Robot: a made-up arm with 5 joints.
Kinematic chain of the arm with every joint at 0, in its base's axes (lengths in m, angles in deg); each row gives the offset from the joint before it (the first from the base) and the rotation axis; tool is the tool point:
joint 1: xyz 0 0 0.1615 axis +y
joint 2: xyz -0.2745 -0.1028 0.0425 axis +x
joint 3: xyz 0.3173 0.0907 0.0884 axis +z
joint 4: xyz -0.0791 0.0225 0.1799 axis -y
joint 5: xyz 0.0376 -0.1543 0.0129 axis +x
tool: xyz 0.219 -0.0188 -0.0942
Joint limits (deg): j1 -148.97..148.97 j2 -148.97..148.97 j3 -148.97..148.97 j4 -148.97..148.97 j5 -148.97..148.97
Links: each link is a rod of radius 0.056 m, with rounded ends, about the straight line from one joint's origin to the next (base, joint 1, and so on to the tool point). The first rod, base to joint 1, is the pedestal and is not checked.
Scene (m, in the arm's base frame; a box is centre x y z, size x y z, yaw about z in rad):
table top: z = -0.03
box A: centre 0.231 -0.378 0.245 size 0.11 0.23 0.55 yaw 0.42
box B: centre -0.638 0.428 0.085 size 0.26 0.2 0.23 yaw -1
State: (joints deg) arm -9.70 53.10 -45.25 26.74 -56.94
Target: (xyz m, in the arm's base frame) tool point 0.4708 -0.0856 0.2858
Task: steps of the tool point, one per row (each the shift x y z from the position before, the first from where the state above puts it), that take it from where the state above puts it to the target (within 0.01 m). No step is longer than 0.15 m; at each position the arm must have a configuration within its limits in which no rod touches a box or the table.
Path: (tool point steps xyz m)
1: 0.0270 0.0118 0.1307
2: 0.0432 0.0560 0.1208
3: 0.0553 0.0945 0.0935
4: 0.0589 0.1210 0.0543
5: 0.0530 0.1329 0.0113
6: 0.0390 0.1306 -0.0282
7: 0.0204 0.1172 -0.0594
8: 0.0755 -0.0447 -0.0374
9: 0.0611 -0.0510 -0.0543
10: 0.0418 -0.0533 -0.0677
11: 0.0199 -0.0522 -0.0762
12: -0.0032 -0.0476 -0.0790

